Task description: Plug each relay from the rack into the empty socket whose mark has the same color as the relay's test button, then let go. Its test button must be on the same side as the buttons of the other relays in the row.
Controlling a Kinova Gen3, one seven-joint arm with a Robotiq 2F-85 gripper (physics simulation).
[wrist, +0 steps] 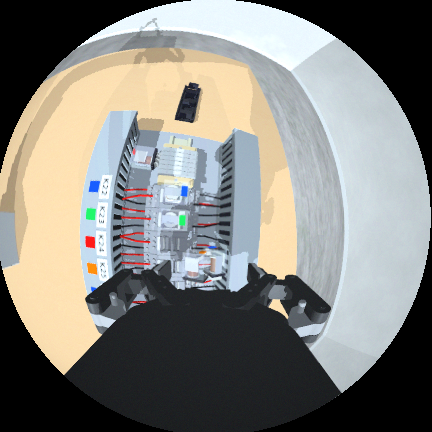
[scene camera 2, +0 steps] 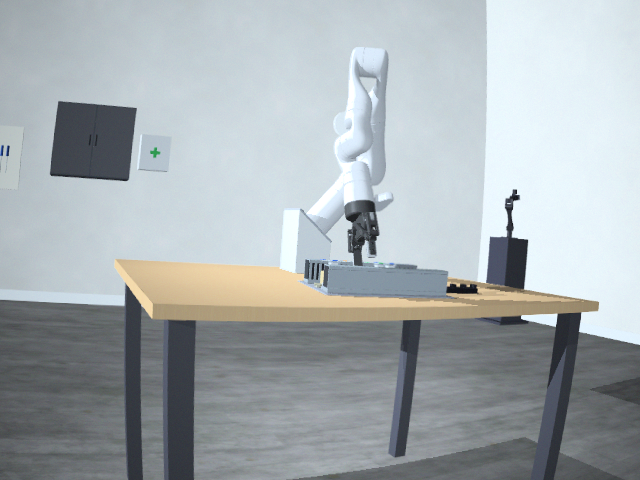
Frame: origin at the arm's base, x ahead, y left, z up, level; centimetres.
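Where they show: gripper, fingertip midpoint: [wrist: 208, 270] [scene camera 2: 365, 262]; arm's base, origin of the base link: [scene camera 2: 311, 228].
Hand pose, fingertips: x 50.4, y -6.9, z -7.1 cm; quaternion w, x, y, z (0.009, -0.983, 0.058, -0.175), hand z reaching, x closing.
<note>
Each offset is from my fingertips to the top centre of the thing. "pt": to the spot under its first point. Level surfaces: height alone.
My gripper [scene camera 2: 364, 259] [wrist: 208, 270] is open and empty, low over the socket row. In the wrist view, a relay with a blue button {dx -2.7, dy +8.9, dz +0.0 cm} [wrist: 172, 193] sits at K22 and one with a green button {dx -3.1, dy +5.9, dz +0.0 cm} [wrist: 170, 220] at K23, buttons on the right. The socket at K24 {dx -3.8, dy +1.5, dz -3.7 cm} [wrist: 170, 243] is empty, beside a red mark {dx -13.0, dy +4.3, dz -0.6 cm} [wrist: 90, 242]. Two clear relays, one {dx -0.9, dy -0.3, dz -0.9 cm} [wrist: 192, 266] near an orange button and another {dx +1.8, dy -0.4, dz -1.8 cm} [wrist: 214, 265] near a blue button, lie tilted between the fingers' sides. A relay with a red button {dx -6.6, dy +15.2, dz -4.5 cm} [wrist: 142, 157] lies left of the terminal blocks. The black rack {dx +0.2, dy +28.8, dz -4.6 cm} [wrist: 188, 103] [scene camera 2: 461, 288] stands beyond the panel.
Slotted grey ducts {pt dx -10.1, dy +14.2, dz -0.6 cm} [wrist: 112, 150] {dx +5.6, dy +3.3, dz -0.6 cm} [wrist: 246, 190] flank the row; the right one also shows near the right finger. Terminal blocks {dx -2.1, dy +12.8, dz -2.2 cm} [wrist: 177, 162] stand beyond K22. Red and black wires run between sockets and ducts. An orange mark {dx -13.4, dy +1.4, dz -0.6 cm} [wrist: 92, 268] is beside K25. The panel is on the wooden table {dz -6.9 cm} [scene camera 2: 217, 289].
</note>
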